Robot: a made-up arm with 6 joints. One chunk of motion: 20 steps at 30 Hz.
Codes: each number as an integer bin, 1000 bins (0 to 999) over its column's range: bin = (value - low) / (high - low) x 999, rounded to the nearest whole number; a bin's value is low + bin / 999 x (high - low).
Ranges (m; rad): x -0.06..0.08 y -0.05..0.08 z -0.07..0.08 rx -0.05..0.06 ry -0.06..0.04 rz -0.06..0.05
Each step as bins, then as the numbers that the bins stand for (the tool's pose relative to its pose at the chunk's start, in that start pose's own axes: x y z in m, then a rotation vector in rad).
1 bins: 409 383 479 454 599 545
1 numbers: -0.0027 -0.0002 0.0019 0.0000 0.0000 0.0000
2 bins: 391 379 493 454 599 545
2 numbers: -0.0052 -0.0007 0.0040 0.0000 0.0000 0.0000
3 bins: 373 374 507 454 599 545
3 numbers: -0.0077 -0.0013 0.0061 0.0000 0.0000 0.0000
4 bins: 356 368 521 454 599 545
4 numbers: -0.0101 -0.0021 0.0082 0.0000 0.0000 0.0000
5 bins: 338 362 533 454 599 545
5 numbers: -0.0126 -0.0029 0.0100 0.0000 0.0000 0.0000
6 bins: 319 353 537 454 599 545
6 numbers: -0.0153 -0.0041 0.0106 0.0000 0.0000 0.0000
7 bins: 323 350 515 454 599 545
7 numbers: -0.0147 -0.0045 0.0073 0.0000 0.0000 0.0000
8 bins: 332 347 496 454 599 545
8 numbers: -0.0135 -0.0048 0.0045 0.0000 0.0000 0.0000
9 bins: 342 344 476 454 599 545
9 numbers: -0.0121 -0.0052 0.0015 0.0000 0.0000 0.0000
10 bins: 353 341 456 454 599 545
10 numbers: -0.0105 -0.0056 -0.0015 0.0000 0.0000 0.0000
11 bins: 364 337 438 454 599 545
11 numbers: -0.0090 -0.0061 -0.0042 0.0000 0.0000 0.0000
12 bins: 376 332 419 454 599 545
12 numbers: -0.0073 -0.0068 -0.0071 0.0000 0.0000 0.0000
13 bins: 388 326 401 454 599 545
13 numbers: -0.0056 -0.0076 -0.0098 0.0000 0.0000 0.0000
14 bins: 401 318 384 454 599 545
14 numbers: -0.0038 -0.0086 -0.0123 0.0000 0.0000 0.0000
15 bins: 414 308 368 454 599 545
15 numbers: -0.0020 -0.0099 -0.0147 0.0000 0.0000 0.0000
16 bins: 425 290 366 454 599 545
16 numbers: -0.0004 -0.0123 -0.0150 0.0000 0.0000 0.0000
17 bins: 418 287 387 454 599 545
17 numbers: -0.0014 -0.0127 -0.0119 0.0000 0.0000 0.0000
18 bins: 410 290 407 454 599 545
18 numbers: -0.0025 -0.0123 -0.0089 0.0000 0.0000 0.0000
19 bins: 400 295 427 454 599 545
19 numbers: -0.0039 -0.0116 -0.0059 0.0000 0.0000 0.0000
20 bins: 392 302 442 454 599 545
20 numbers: -0.0051 -0.0107 -0.0036 0.0000 0.0000 0.0000
